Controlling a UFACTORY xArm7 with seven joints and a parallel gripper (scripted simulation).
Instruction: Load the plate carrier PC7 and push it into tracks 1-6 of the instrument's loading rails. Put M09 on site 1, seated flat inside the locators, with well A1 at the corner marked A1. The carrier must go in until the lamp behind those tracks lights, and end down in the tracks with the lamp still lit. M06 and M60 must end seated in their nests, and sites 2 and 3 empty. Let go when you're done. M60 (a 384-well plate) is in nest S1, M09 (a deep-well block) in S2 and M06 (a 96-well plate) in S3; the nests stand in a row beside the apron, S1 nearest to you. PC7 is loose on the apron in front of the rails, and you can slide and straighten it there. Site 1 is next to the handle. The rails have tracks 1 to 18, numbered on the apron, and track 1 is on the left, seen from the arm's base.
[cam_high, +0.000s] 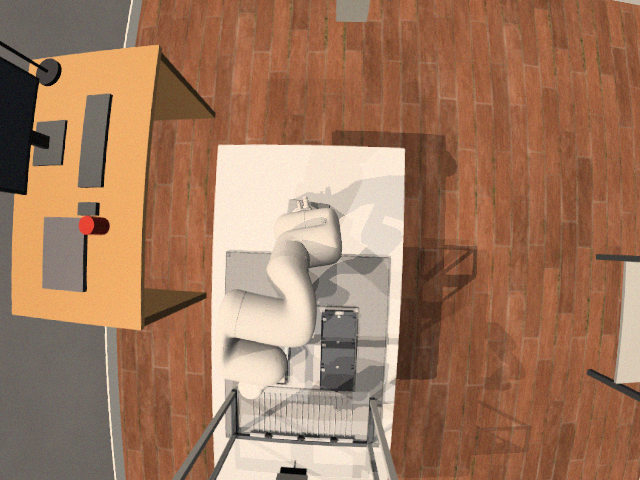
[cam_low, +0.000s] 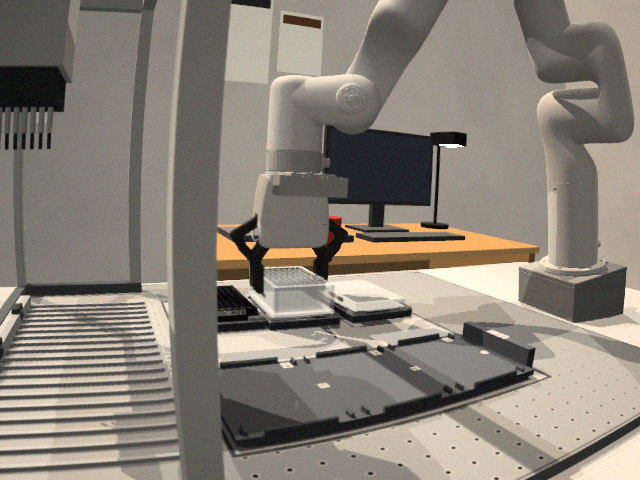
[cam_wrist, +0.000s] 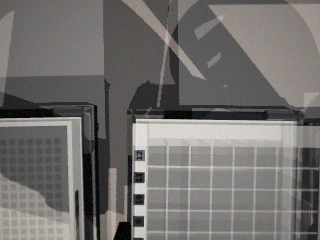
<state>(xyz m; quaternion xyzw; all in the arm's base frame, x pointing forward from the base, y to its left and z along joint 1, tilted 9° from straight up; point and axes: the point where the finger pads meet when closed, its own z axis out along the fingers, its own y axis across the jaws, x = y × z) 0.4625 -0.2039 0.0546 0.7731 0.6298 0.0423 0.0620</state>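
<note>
Now: hand 4 cm above the nest S2. Round my hand: clear deep-well block M09: 1 cm below; then dark plate carrier PC7: 5 cm ahead, 25 cm to the left, 3 cm below; then black plate: 10 cm ahead, 3 cm to the right, 2 cm below.
</note>
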